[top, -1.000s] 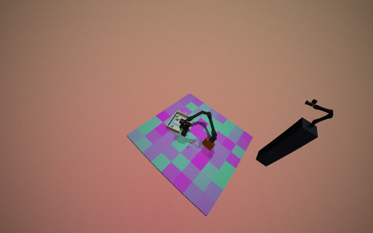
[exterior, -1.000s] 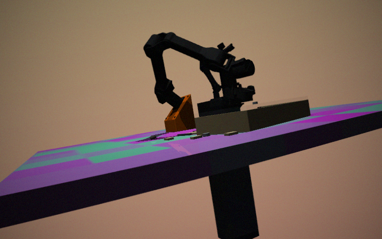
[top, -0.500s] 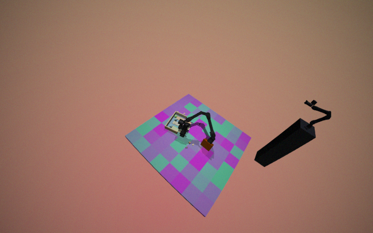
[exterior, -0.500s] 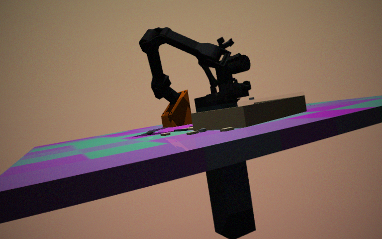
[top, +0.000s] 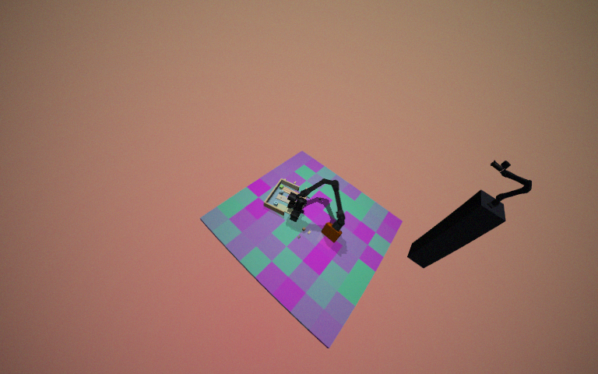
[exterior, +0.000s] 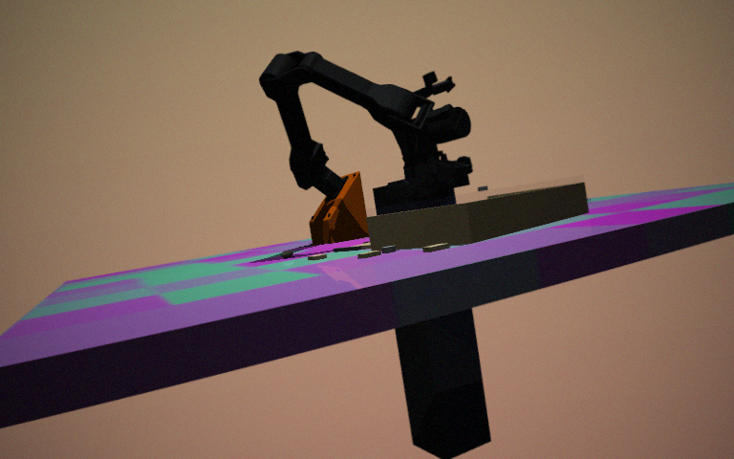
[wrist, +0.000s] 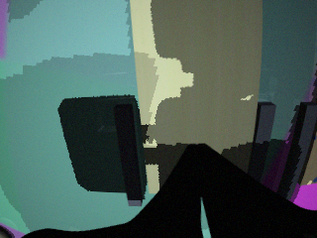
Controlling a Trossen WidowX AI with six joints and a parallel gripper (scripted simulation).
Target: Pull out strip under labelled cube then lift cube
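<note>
The beige strip lies 9 cm ahead of my gripper tip and 2 cm to the left of it.
</note>
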